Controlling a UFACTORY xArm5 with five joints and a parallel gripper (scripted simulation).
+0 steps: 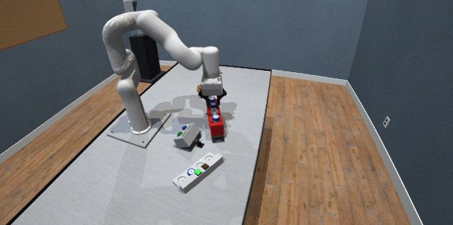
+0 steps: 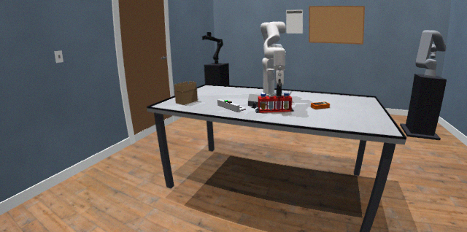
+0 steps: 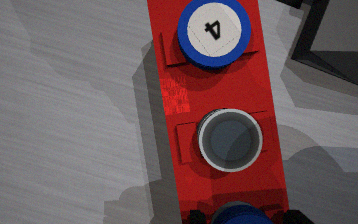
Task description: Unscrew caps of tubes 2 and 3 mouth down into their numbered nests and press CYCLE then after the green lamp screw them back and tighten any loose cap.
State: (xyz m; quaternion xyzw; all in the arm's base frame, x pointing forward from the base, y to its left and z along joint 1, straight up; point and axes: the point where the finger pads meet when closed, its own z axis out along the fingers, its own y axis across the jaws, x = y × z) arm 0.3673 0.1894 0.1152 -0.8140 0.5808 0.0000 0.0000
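My gripper is now 10 mm above the blue-rimmed cap. Also, from my hand: grey key housing 180 mm to the right, 80 mm behind, 70 mm below; blue key 160 mm to the right, 90 mm behind, 60 mm below; green key 200 mm to the right, 100 mm behind, 60 mm below.
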